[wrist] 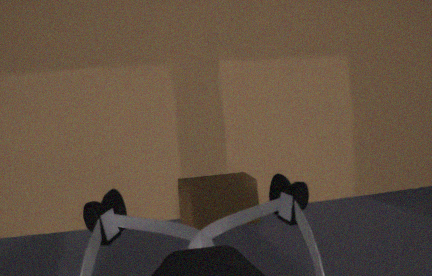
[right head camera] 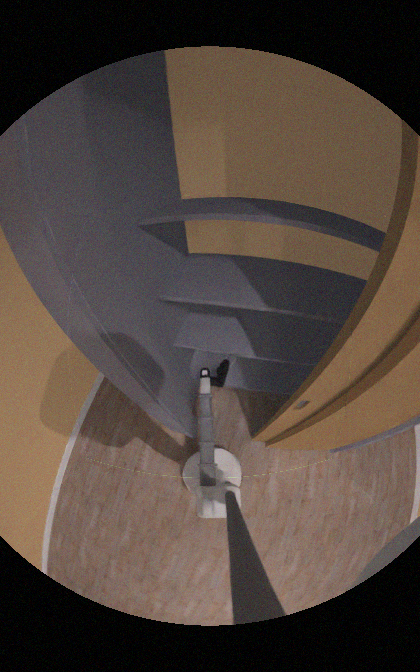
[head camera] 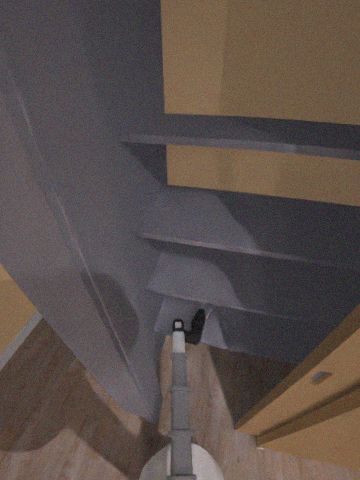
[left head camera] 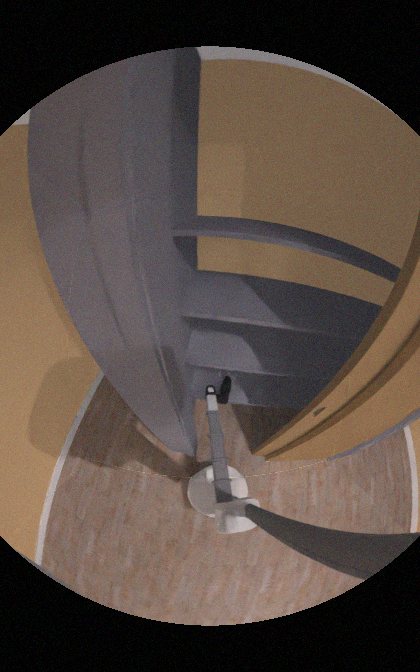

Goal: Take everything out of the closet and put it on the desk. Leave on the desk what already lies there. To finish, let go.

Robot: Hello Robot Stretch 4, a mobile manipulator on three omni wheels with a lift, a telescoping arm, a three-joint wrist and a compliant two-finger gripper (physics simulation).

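The grey closet stands open, with several shelves. In the wrist view a brown box stands on a grey closet shelf near the tan back wall. My gripper is open and empty. The box shows beyond and between its spread fingertips, a little right of their middle, and its lower part is partly hidden by the fingers' links. In the head views the end of my arm reaches low into the closet, and the fingertips cannot be made out. No desk shows in these views.
An orange-brown door with a small handle stands right of my arm. The closet's grey side rises close on the left. Wooden floor lies around my base.
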